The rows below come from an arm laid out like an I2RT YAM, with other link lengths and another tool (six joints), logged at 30 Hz.
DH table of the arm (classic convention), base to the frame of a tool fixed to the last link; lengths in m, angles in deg. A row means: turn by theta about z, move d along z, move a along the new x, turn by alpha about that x. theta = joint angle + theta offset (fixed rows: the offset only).
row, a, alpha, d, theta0
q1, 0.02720, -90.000, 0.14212, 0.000
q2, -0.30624, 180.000, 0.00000, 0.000
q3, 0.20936, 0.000, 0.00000, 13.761
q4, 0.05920, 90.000, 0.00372, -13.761
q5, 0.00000, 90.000, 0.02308, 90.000
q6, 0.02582, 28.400, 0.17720, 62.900
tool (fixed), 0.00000, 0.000, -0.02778, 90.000
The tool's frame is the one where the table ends.
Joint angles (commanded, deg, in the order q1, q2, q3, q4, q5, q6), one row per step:
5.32 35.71 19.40 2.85 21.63 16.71
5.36 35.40 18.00 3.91 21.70 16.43
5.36 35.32 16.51 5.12 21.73 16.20
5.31 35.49 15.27 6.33 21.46 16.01
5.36 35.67 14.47 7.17 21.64 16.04
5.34 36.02 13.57 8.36 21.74 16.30
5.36 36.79 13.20 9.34 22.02 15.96
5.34 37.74 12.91 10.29 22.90 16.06
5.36 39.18 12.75 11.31 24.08 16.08
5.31 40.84 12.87 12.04 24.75 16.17
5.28 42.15 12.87 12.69 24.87 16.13
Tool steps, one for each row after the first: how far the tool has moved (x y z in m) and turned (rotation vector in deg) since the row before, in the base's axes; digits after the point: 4 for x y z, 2 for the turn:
-0.0013 -0.0003 -0.0054 -0.28 0.11 0.03
-0.0010 -0.0003 -0.0062 -0.24 0.26 0.02
-0.0002 0.0004 -0.0051 -0.13 0.26 0.25
-0.0002 -0.0003 -0.0032 -0.03 0.13 -0.13
0.0003 -0.0002 -0.0032 0.21 -0.02 -0.18
0.0013 -0.0007 -0.0013 -0.40 0.25 -0.17
0.0012 -0.0021 -0.0011 -0.15 0.24 -0.90
0.0018 -0.0027 -0.0013 -0.34 0.54 -1.13
0.0024 -0.0016 -0.0010 -0.17 0.76 -0.72
0.0021 -0.0002 -0.0014 -0.13 0.67 -0.14

